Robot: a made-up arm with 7 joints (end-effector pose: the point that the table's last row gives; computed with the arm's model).
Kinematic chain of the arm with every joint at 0, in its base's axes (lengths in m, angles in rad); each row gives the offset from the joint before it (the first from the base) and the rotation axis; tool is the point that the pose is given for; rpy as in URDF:
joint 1: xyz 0 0 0.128 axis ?
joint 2: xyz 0 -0.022 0.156 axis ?
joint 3: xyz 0 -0.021 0.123 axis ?
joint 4: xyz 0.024 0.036 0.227 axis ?
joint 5: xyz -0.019 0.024 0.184 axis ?
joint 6: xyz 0 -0.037 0.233 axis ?
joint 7: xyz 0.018 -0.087 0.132 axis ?
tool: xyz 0 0 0 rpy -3.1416 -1.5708 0
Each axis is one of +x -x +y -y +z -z.
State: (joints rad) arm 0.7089 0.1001 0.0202 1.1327 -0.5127 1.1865 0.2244
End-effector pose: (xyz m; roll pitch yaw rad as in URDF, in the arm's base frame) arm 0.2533 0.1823 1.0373 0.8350 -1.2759 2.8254
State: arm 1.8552 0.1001 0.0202 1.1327 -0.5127 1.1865 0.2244
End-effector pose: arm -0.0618 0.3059 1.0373 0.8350 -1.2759 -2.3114
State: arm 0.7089 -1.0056 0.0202 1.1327 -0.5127 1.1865 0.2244
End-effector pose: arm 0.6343 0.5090 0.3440 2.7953 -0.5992 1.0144
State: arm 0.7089 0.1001 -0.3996 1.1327 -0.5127 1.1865 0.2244
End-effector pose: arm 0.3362 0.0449 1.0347 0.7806 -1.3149 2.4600
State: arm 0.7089 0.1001 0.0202 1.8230 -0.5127 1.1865 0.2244
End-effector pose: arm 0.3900 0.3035 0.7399 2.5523 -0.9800 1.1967
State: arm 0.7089 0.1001 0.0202 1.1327 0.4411 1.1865 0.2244
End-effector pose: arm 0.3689 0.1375 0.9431 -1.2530 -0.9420 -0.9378
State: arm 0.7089 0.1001 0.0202 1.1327 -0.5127 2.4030 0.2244
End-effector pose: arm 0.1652 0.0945 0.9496 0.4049 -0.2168 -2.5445
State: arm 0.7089 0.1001 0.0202 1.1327 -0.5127 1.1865 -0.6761
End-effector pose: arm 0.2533 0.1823 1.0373 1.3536 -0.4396 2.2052
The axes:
joint 1: +z
joint 2: -y
joint 3: +z
joint 4: +y
joint 5: +z
joint 6: -y
joint 7: +x

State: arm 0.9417 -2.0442 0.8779 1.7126 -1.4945 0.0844 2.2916
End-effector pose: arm -0.2296 0.4286 -0.2089 2.3313 0.1460 0.4213
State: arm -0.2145 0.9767 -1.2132 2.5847 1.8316 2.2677 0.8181
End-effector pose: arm -0.0098 -0.1406 0.2919 2.9888 0.5960 1.7178
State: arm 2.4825 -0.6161 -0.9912 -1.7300 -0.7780 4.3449 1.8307
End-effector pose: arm -0.0522 -0.1682 0.6604 -2.1846 0.4763 -0.2893
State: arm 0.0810 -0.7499 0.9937 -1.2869 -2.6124 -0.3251 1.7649
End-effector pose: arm -0.0075 -0.4127 0.8315 -2.8265 -0.1347 2.6674
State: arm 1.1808 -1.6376 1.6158 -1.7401 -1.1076 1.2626 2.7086
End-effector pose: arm 0.4617 -0.0870 0.3714 -3.0752 1.2529 2.7711
